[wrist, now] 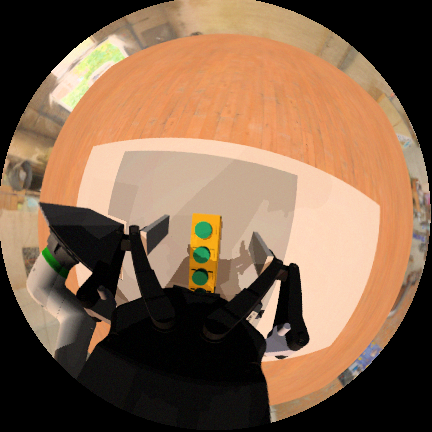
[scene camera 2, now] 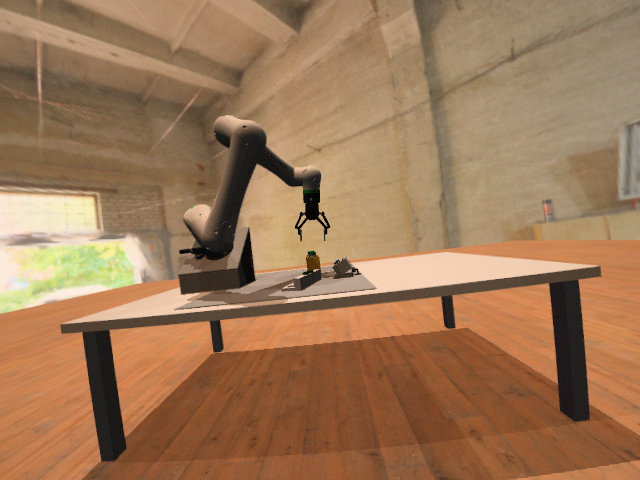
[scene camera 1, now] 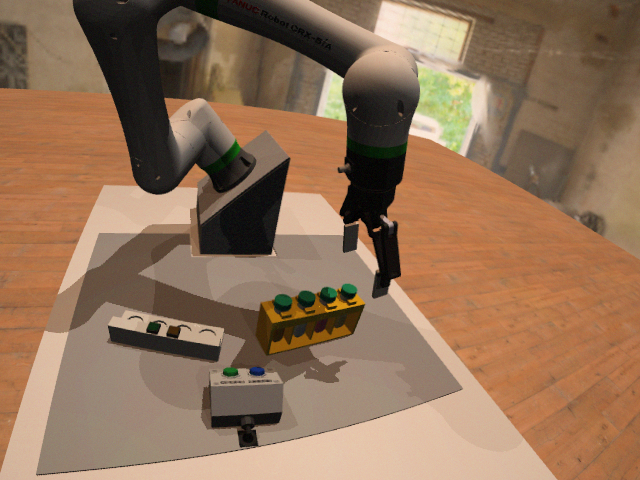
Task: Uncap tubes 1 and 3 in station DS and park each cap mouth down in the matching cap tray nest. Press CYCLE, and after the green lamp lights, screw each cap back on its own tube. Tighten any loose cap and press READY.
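Places are measured from the arm's base along level axes (x right, y back, z down), in centimetres.
Where they show: gripper, fingertip midpoint: (wrist: 209, 232) (scene camera 2: 312, 240) (scene camera 1: 363, 271); arm's base, link origin: (wrist: 65, 245) (scene camera 1: 235, 174).
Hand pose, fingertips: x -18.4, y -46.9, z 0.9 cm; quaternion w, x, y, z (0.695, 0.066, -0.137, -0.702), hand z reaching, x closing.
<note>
Each offset is from my fingertips to the top centre of the thing. "spot": to the spot under its first point. Level surfaces: height alone.
A yellow tube rack @[dx +8.1, dy +1.0, dz +7.8 cm] (scene camera 1: 262, 330) (scene camera 2: 313, 263) (wrist: 213, 218) holds tubes under green caps (scene camera 1: 282, 302) (wrist: 203, 230); a cap sits at each rack position. Whether any cap is loose cannot be told. My gripper (scene camera 1: 366, 261) (scene camera 2: 312, 237) (wrist: 209, 232) is wide open and empty, above the rack, with its fingers on either side of the rack in the wrist view. The white cap tray @[dx +37.7, dy +3.6, dz +12.8 cm] (scene camera 1: 191, 341) (scene camera 2: 307, 279) shows nests without caps. A green square @[spot: dx +40.4, dy +1.3, dz +12.8 cm] (scene camera 1: 153, 327) and a brown square @[spot: dx +36.7, dy +0.0, dz +12.8 cm] (scene camera 1: 173, 331) on it look dark. The control box @[dx +25.8, dy -13.9, dz +9.7 cm] (scene camera 1: 246, 400) (scene camera 2: 342, 267) has a green button @[dx +27.8, dy -11.5, dz +10.6 cm] (scene camera 1: 230, 371) and a blue button @[dx +23.3, dy -12.0, dz +10.6 cm] (scene camera 1: 256, 370).
The dark arm pedestal (scene camera 1: 237, 227) (scene camera 2: 217, 279) stands behind the tray and rack. A grey mat @[dz +18.1 cm] (scene camera 1: 103, 423) (wrist: 150, 170) lies under the stations on the pale table @[dz +18.4 cm] (scene camera 2: 439, 268). A small black piece @[spot: dx +26.7, dy -21.0, dz +17.4 cm] (scene camera 1: 247, 438) is in front of the control box at the mat's edge.
</note>
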